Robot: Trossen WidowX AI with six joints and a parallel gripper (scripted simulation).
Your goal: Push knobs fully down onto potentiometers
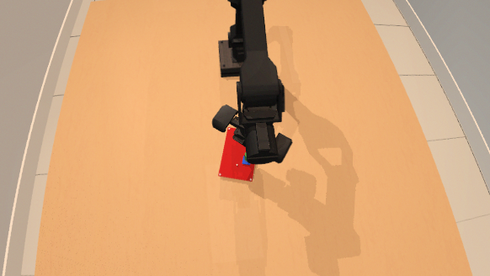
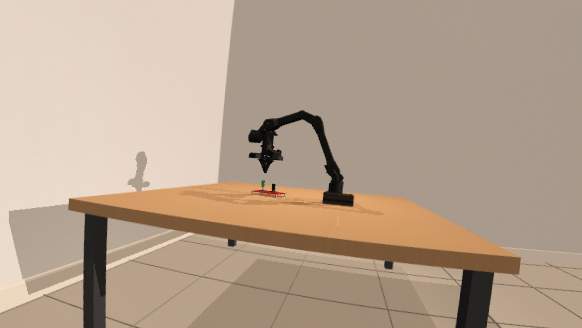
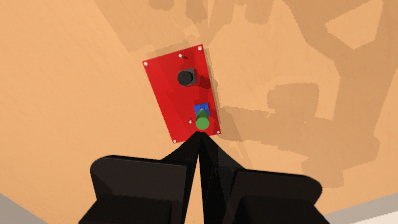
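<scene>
Now: gripper tip 1 cm short of the green knob and 6 cm above it. Round my gripper tip: black knob: 5 cm behind, 1 cm to the left, 7 cm below.
</scene>
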